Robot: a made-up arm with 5 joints.
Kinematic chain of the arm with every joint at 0, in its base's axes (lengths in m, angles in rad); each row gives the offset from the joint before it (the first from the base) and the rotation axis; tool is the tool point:
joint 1: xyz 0 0 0.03 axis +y
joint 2: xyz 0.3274 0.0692 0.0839 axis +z
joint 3: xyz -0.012 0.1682 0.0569 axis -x
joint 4: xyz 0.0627 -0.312 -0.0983 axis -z
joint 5: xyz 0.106 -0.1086 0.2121 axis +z
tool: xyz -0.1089 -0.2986 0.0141
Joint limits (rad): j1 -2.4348..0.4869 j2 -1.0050..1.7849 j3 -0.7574..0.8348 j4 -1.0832..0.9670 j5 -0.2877..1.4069
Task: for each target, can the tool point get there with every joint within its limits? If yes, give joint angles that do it. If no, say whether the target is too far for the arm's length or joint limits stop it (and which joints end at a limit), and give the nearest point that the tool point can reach.
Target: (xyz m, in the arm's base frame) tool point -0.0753 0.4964 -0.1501
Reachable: no: joint limits stop it (at a limit: joint 1, joint 2, joint 3, joint 4, joint 5) | nearest point -0.2217 0.4806 -0.1741 | short by 0.149 m
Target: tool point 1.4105 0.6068 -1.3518
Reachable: no: too far | nearest point 0.7029 0.2571 -0.5115 | short by 1.153 m
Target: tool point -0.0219 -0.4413 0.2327
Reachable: yes | joints -1.9127 -0.1464 -0.4447 0.2504 -0.0008
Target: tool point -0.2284 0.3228 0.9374
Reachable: yes | joints -1.2041 0.8994 0.6018 -0.4905 0.9080
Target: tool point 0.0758 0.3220 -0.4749
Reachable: no: joint limits stop it (at a limit: joint 1, joint 2, joint 4) | nearest point -0.0926 0.1075 -0.2940 | short by 0.327 m
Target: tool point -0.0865 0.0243 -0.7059
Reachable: no: joint limits stop it (at a limit: joint 1, joint 2, joint 4) | nearest point -0.2113 -0.0231 -0.4503 | short by 0.288 m
